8 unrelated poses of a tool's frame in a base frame.
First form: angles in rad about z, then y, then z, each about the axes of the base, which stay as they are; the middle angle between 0 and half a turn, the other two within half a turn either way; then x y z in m.
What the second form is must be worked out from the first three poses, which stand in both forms.
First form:
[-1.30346 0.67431 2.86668 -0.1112 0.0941 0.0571]
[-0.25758 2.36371 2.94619 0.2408 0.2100 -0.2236]
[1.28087 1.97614 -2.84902 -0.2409 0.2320 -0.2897]
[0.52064 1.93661 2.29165 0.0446 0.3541 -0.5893]
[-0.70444 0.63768 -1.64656 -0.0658 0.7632 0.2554]
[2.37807 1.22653 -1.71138 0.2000 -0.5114 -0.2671]
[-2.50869 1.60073 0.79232 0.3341 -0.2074 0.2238]
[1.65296 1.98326 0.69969 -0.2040 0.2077 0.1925]
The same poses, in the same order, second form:
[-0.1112 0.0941 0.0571 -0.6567 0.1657 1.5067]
[0.2408 0.2100 -0.2236 -2.8957 0.7459 0.1588]
[-0.2409 0.2320 -0.2897 1.9918 0.2658 -1.1611]
[0.0446 0.3541 -0.5893 2.2270 0.9443 -1.8630]
[-0.0658 0.7632 0.2554 -0.4474 0.4708 -2.4600]
[0.2000 -0.5114 -0.2671 1.0924 -0.7478 0.1984]
[0.3341 -0.2074 0.2238 -1.6214 -0.9373 -0.7377]
[-0.2040 0.2077 0.1925 1.9845 -0.0753 2.2375]

